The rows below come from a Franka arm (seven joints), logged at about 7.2 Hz.
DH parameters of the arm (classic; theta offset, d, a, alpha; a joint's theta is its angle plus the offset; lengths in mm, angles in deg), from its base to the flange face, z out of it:
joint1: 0 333 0 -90
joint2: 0 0 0 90
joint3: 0 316 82.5 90
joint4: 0 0 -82.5 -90
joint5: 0 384 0 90
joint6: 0 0 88 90
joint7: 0 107 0 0
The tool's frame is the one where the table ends.
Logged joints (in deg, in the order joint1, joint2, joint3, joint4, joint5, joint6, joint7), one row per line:
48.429 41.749 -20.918 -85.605 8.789 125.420 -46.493
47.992 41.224 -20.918 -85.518 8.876 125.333 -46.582
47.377 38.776 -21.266 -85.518 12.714 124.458 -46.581
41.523 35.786 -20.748 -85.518 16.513 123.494 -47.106
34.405 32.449 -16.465 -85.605 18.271 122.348 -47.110
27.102 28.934 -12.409 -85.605 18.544 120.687 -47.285
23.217 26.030 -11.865 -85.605 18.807 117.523 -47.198
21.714 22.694 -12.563 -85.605 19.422 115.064 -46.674
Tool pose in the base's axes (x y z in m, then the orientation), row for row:
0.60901 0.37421 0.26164 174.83 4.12 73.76
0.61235 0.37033 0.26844 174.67 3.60 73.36
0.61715 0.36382 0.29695 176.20 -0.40 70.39
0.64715 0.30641 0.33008 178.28 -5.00 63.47
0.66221 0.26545 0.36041 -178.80 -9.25 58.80
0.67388 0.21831 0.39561 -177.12 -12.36 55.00
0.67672 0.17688 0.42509 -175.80 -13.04 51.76
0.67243 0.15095 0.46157 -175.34 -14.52 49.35
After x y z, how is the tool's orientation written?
As angles about the fixed x, y, z axes (roll, pitch, yaw), in degrees.
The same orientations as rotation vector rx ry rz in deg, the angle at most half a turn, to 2 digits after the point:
138.53 104.29 -0.29
139.05 103.89 0.45
144.72 102.05 3.89
-152.00 -93.87 -8.04
-151.56 -85.57 -11.37
-151.60 -79.44 -14.45
-152.57 -74.81 -14.75
-153.13 -71.32 -16.69

